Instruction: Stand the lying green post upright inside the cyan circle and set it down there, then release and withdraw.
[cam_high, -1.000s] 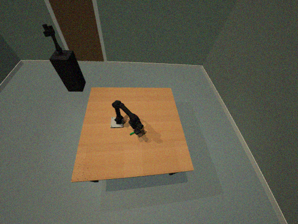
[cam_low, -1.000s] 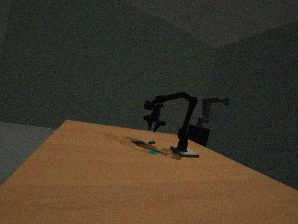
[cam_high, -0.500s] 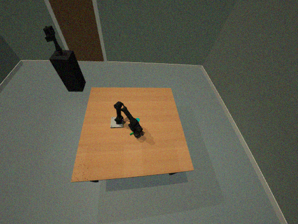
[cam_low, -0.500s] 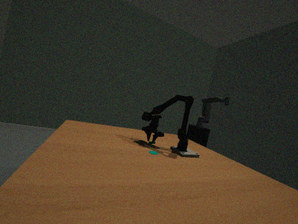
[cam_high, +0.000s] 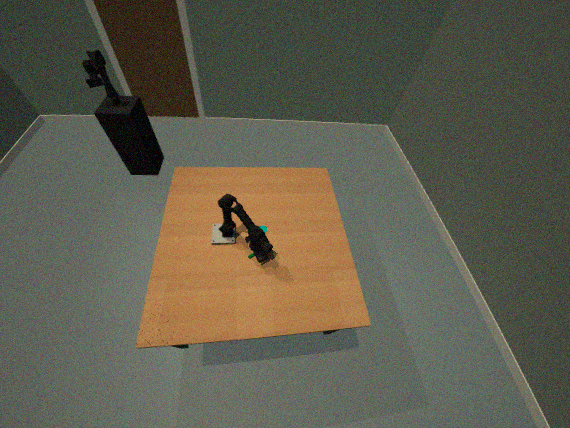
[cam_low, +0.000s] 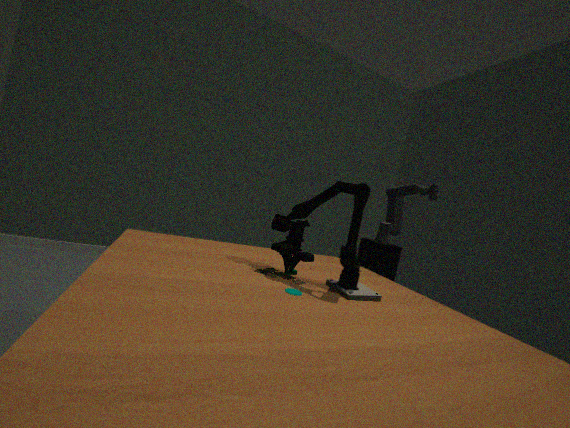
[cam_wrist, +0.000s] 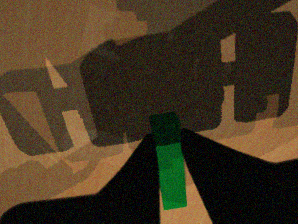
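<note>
Now: gripper tip 19 cm to the right of the cyan circle, 5 cm short of it and 1 cm above it. Also, from my gripper tip: green post: 2 cm behind, 1 cm to the right.
</note>
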